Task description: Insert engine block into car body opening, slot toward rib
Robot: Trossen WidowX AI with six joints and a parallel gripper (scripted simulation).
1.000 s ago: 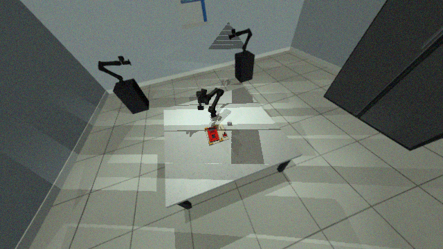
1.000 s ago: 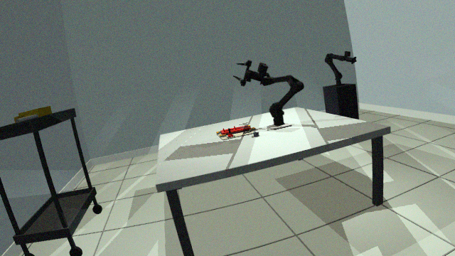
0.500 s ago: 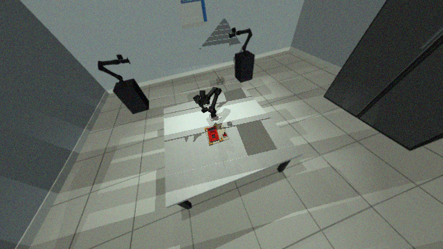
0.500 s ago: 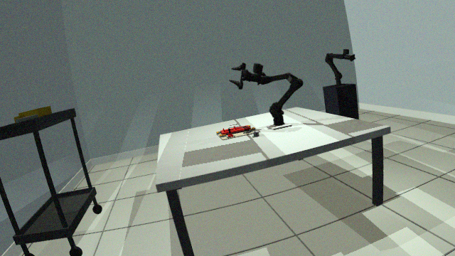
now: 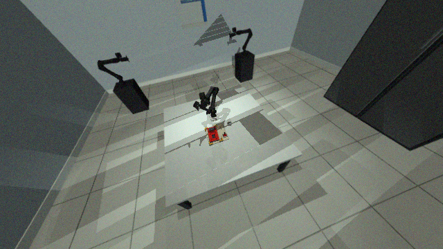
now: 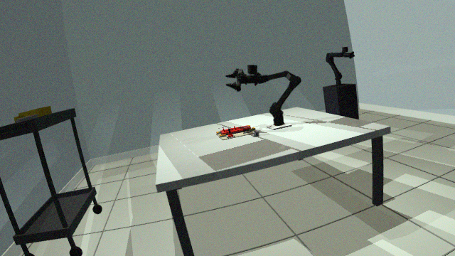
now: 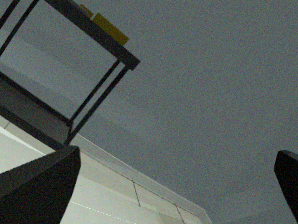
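The grey engine block is 60 mm behind my gripper tip, 280 mm to the left of it and 360 mm below it.
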